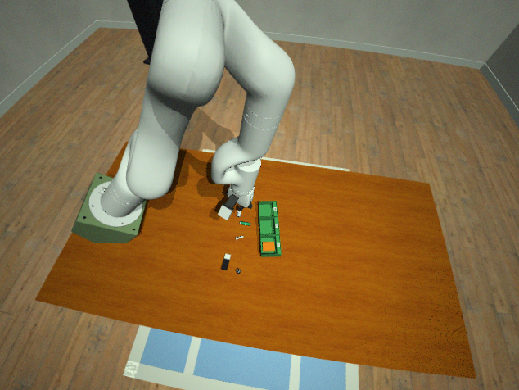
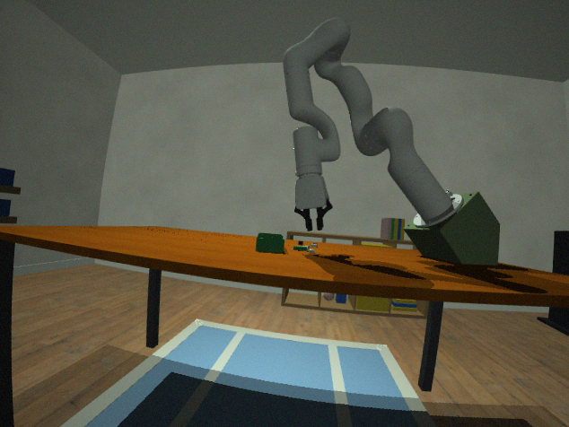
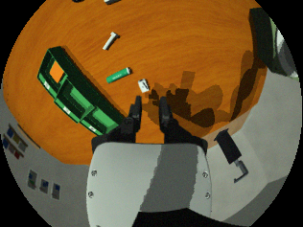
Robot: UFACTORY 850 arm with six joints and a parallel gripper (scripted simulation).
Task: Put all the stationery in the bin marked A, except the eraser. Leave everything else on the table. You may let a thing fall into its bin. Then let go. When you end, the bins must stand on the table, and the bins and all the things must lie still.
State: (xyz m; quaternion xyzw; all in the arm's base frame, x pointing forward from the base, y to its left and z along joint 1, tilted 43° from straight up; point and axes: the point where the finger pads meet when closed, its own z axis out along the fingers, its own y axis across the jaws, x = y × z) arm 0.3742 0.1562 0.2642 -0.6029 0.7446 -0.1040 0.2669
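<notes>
The grey-white thing is 9 cm below my hand. From my hand the other things lie so: green bin 16 cm ahead, 1 cm to the right, 7 cm below; then white bolt 5 cm ahead, 11 cm to the right, 9 cm below; then green cylinder 5 cm ahead, 3 cm to the right, 9 cm below.
</notes>
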